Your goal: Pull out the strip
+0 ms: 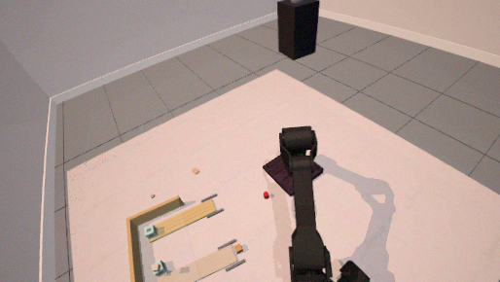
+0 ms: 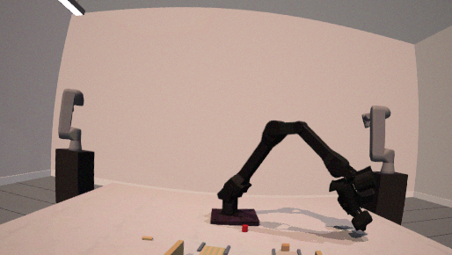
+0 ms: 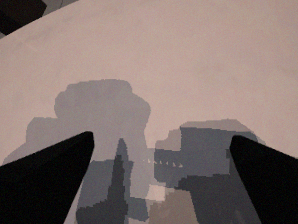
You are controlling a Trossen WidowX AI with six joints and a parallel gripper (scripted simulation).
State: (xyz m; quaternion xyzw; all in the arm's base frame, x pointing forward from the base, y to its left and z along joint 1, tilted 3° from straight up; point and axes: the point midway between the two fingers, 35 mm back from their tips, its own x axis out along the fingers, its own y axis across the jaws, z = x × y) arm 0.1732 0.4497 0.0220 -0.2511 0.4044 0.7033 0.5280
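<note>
Now: the red object 400 mm to the right of my gripper tip and 20 mm below it. The rest, counted from my gripper tip: orange cube: 290 mm to the right, 170 mm ahead, 20 mm below.
</note>
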